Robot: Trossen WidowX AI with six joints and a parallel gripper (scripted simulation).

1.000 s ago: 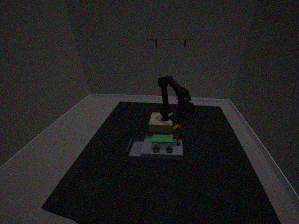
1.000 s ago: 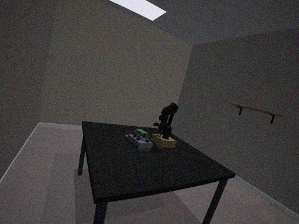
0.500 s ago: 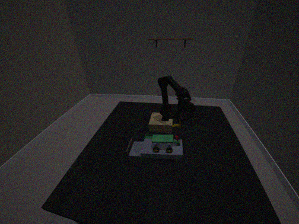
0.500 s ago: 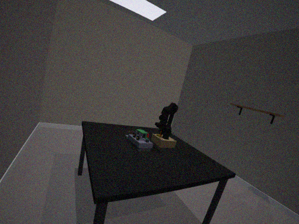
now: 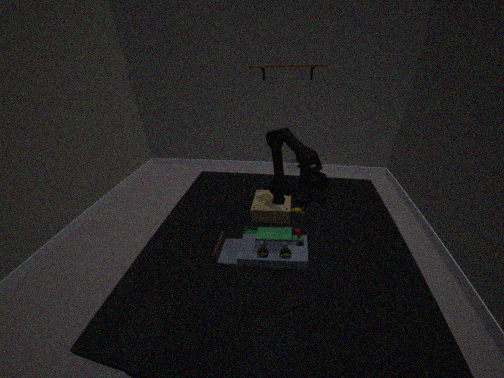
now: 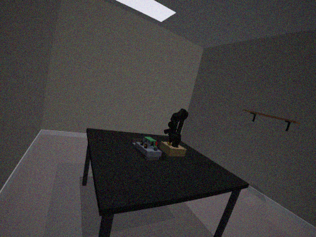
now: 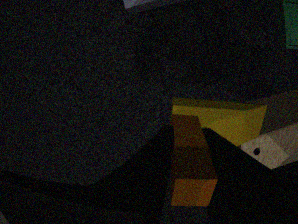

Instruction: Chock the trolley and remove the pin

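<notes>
Now: the yellow chock 20 mm to the right of my gripper tip, 10 mm below it and 10 mm behind it. From my gripper tip the other things lie so: trolley: 160 mm ahead, 100 mm to the right, 60 mm below; red-headed stop pin: 130 mm ahead, 50 mm below.
</notes>
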